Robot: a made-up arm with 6 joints.
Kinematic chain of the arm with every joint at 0, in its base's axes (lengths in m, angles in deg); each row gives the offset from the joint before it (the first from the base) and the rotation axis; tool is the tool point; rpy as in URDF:
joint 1: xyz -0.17 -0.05 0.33 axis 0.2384 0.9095 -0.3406
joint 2: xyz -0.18 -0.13 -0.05 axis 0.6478 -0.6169 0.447
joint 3: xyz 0 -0.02 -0.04 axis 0.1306 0.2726 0.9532
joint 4: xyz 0.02 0.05 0 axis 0.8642 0.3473 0.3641
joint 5: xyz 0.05 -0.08 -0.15 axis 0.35 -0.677 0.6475
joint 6: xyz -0.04 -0.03 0 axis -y
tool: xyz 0.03 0.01 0.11 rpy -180 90 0
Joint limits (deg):
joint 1: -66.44..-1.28
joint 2: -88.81..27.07
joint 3: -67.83..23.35
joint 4: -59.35..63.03
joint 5: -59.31..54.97
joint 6: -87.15..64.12
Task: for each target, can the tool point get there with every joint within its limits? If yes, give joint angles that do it. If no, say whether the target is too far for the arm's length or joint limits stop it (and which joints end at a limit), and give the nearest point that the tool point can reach.
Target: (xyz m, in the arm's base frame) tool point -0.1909 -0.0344 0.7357
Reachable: no: joint limits stop it (at a limit: joint 1, joint 2, joint 4, joint 5) | nearest point -0.3642 -0.1602 0.4641 | short by 0.346 m
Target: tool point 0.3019 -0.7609 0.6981
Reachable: no: too far | nearest point 0.0341 -0.4337 0.2698 | short by 0.602 m
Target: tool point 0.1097 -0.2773 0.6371
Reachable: no: joint limits stop it (at a limit: joint 1, joint 2, joint 6) | nearest point -0.0242 -0.2593 0.3874 | short by 0.284 m
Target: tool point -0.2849 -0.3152 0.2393
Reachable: yes | joints -42.66 -45.16 -2.64 -34.02 13.73 13.58
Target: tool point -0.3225 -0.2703 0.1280
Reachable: yes | joints -14.92 -5.46 -47.26 24.44 8.01 36.86
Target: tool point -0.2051 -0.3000 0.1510
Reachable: yes | joints -20.01 -24.41 8.74 5.32 9.22 -29.54
